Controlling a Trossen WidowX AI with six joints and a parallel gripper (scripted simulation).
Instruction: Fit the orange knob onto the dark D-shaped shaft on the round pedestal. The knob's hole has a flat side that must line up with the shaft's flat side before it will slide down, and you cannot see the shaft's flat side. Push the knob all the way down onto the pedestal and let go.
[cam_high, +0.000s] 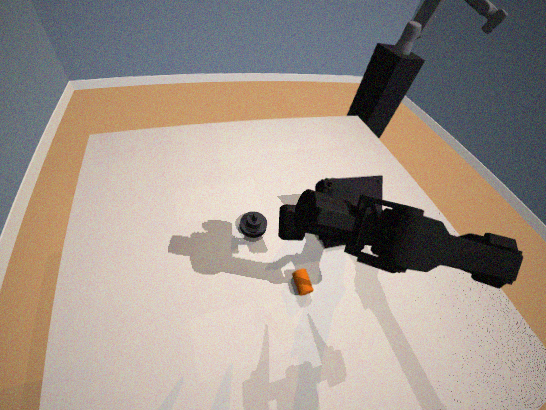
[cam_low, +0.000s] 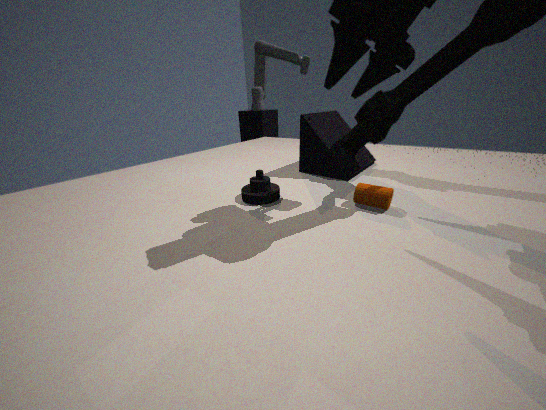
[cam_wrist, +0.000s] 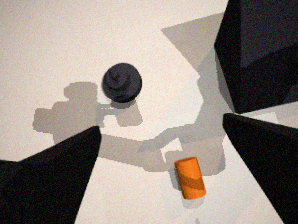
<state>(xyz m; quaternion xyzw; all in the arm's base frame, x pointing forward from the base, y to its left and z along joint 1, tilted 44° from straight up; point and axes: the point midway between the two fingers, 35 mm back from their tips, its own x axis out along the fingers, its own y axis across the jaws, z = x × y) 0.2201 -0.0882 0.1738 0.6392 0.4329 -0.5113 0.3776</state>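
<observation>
My gripper tip is now 80 mm to the right of the orange knob and 180 mm above it. Also, from my gripper tip: round dark pedestal 70 mm ahead, 140 mm to the right, 170 mm below.
</observation>
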